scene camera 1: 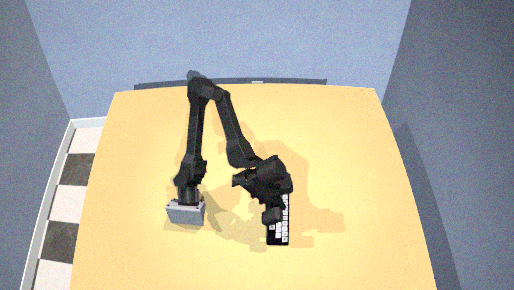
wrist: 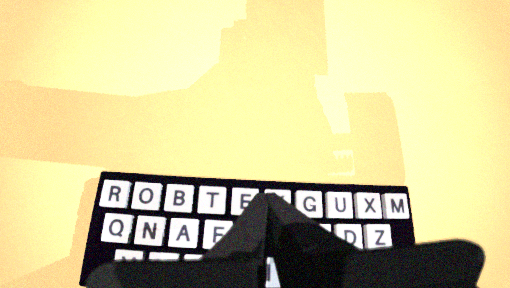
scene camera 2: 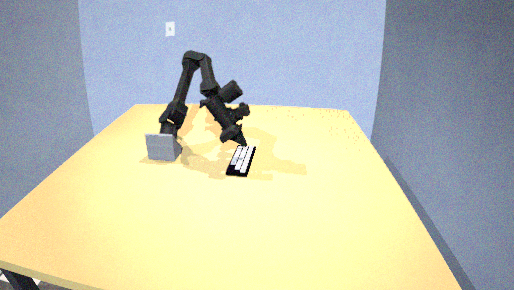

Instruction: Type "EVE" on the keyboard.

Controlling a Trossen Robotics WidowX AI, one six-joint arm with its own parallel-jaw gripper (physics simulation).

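The black keyboard with white letter keys lies flat on the table, partly hidden under the arm in scene camera 1. My gripper is shut and empty, pointing down at the keyboard's top row. In the wrist view its tips overlap the K key, just right of the E key, whose right part is covered by a finger. Whether the tips touch a key cannot be told. The V key shows partly at the lower left. The fingertips are hidden in scene camera 1.
The table bears the arm's grey base, to the left of the keyboard in both scene views. Shadows of the arm fall around the keyboard. A blue wall stands behind the table.
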